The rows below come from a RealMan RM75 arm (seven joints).
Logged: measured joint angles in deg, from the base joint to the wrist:
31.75, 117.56, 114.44, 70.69, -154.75, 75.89, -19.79
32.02, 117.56, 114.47, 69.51, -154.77, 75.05, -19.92
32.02, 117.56, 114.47, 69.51, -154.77, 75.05, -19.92
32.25, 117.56, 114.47, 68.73, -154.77, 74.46, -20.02
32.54, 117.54, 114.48, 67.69, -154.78, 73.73, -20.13
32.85, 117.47, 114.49, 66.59, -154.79, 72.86, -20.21
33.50, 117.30, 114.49, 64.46, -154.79, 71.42, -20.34
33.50, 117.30, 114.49, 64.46, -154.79, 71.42, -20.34
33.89, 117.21, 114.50, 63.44, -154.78, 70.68, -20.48
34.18, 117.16, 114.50, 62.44, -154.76, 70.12, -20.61
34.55, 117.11, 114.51, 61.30, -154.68, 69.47, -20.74
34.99, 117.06, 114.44, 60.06, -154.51, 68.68, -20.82
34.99, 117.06, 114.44, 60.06, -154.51, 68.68, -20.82
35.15, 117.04, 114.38, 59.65, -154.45, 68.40, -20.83
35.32, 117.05, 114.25, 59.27, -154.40, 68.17, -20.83
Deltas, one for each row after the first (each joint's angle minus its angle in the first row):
0.27, 0.00, 0.03, -1.18, -0.02, -0.84, -0.13
0.27, 0.00, 0.03, -1.18, -0.02, -0.84, -0.13
0.50, 0.00, 0.03, -1.96, -0.02, -1.43, -0.23
0.79, -0.02, 0.04, -3.00, -0.03, -2.16, -0.34
1.10, -0.09, 0.05, -4.10, -0.04, -3.03, -0.42
1.75, -0.26, 0.05, -6.23, -0.04, -4.47, -0.55
1.75, -0.26, 0.05, -6.23, -0.04, -4.47, -0.55
2.14, -0.35, 0.06, -7.25, -0.03, -5.21, -0.69
2.43, -0.40, 0.06, -8.25, -0.01, -5.77, -0.82
2.80, -0.45, 0.07, -9.39, 0.07, -6.42, -0.95
3.24, -0.50, 0.00, -10.63, 0.24, -7.21, -1.03
3.24, -0.50, 0.00, -10.63, 0.24, -7.21, -1.03
3.40, -0.52, -0.06, -11.04, 0.30, -7.49, -1.04
3.57, -0.51, -0.19, -11.42, 0.35, -7.72, -1.04

